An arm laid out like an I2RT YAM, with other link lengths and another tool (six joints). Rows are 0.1 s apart.
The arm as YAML. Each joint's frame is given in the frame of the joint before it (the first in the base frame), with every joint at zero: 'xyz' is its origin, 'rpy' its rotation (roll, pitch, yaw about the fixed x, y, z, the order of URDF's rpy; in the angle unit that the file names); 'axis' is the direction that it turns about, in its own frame. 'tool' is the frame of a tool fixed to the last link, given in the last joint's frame.
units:
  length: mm
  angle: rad
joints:
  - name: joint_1
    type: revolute
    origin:
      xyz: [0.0, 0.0, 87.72]
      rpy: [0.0, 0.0, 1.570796]
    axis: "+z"
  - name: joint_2
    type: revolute
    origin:
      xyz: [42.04, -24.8, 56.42]
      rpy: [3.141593, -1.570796, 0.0]
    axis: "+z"
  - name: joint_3
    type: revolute
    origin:
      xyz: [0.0, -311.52, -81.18]
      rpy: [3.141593, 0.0, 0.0]
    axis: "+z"
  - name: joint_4
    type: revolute
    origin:
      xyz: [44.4, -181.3, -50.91]
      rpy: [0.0, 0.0, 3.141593]
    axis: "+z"
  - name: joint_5
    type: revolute
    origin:
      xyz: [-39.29, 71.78, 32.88]
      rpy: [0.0, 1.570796, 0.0]
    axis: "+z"
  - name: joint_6
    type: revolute
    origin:
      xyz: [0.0, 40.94, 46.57]
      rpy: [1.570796, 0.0, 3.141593]
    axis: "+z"
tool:
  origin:
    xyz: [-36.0, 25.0, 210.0]
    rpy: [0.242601, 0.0, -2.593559]
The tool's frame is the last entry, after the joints.
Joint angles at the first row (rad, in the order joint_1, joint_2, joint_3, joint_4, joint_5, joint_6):
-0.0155 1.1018 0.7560 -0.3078 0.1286 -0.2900
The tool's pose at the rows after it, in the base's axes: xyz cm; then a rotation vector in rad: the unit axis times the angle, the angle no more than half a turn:
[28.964 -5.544 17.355 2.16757 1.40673 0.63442]
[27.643 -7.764 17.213 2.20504 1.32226 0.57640]
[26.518 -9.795 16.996 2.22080 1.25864 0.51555]
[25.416 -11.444 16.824 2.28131 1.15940 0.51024]
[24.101 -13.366 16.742 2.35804 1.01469 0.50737]
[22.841 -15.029 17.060 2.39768 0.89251 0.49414]
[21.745 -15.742 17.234 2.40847 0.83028 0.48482]
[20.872 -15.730 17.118 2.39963 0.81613 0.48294]
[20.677 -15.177 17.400 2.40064 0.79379 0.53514]
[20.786 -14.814 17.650 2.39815 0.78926 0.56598]
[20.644 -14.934 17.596 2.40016 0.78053 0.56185]
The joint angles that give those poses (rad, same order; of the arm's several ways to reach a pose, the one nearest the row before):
-0.0683 1.0764 0.7683 -0.3577 0.1695 -0.2619
-0.1212 1.0549 0.7696 -0.3929 0.2017 -0.2614
-0.1712 1.0424 0.7625 -0.4045 0.2299 -0.2797
-0.2640 1.0317 0.7571 -0.4133 0.2033 -0.2648
-0.3665 1.0251 0.7581 -0.4286 0.1856 -0.2249
-0.4385 1.0126 0.7684 -0.4497 0.1917 -0.1974
-0.4758 0.9870 0.7668 -0.4677 0.1978 -0.1886
-0.4889 0.9493 0.7453 -0.4725 0.1989 -0.1956
-0.5094 0.9125 0.7332 -0.4755 0.1646 -0.1788
-0.5139 0.8974 0.7307 -0.4756 0.1466 -0.1695
-0.5176 0.8958 0.7287 -0.4759 0.1500 -0.1679

